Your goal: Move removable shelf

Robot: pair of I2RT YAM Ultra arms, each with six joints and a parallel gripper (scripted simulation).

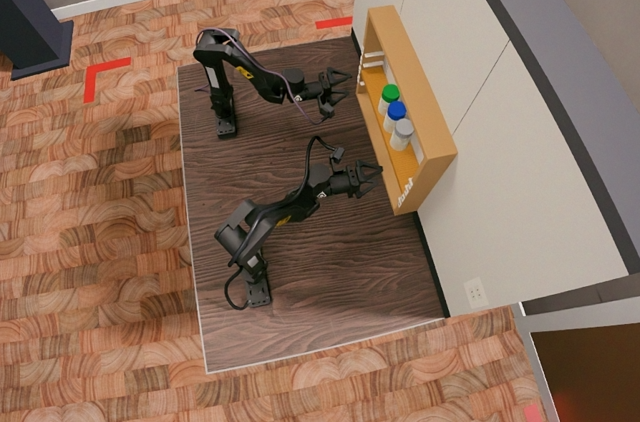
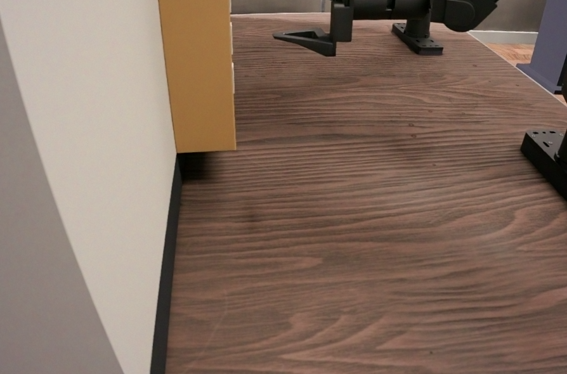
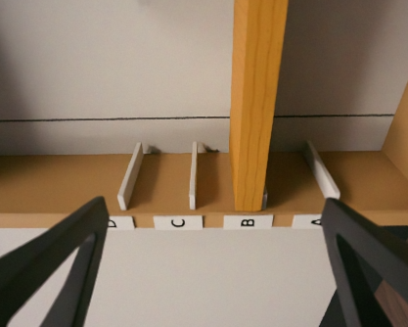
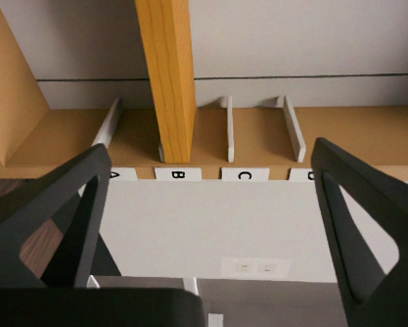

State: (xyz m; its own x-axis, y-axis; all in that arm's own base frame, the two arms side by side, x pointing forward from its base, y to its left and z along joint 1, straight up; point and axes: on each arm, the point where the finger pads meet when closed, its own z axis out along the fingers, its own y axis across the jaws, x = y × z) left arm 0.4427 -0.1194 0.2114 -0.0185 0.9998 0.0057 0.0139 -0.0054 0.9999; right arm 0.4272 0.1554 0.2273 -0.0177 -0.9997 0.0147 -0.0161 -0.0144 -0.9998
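Now: left hand 10 cm short of the green-capped bottle, 12 cm to the left of it and 3 cm below it. Also, from my left hand: orange wall rack (10 cm ahead, 17 cm to the right, 4 cm above); blue-capped bottle (9 cm ahead, 18 cm to the right, 3 cm above); removable shelf (10 cm ahead, 17 cm to the right, 3 cm below).
My right hand is 10 cm short of the grey-capped bottle, 10 cm to the right of it and 3 cm below it. From my right hand the other things lie so: orange wall rack 11 cm ahead, 17 cm to the left, 4 cm above; then blue-capped bottle 10 cm ahead, 16 cm to the left, 3 cm above; then removable shelf 11 cm ahead, 17 cm to the left, 3 cm below.
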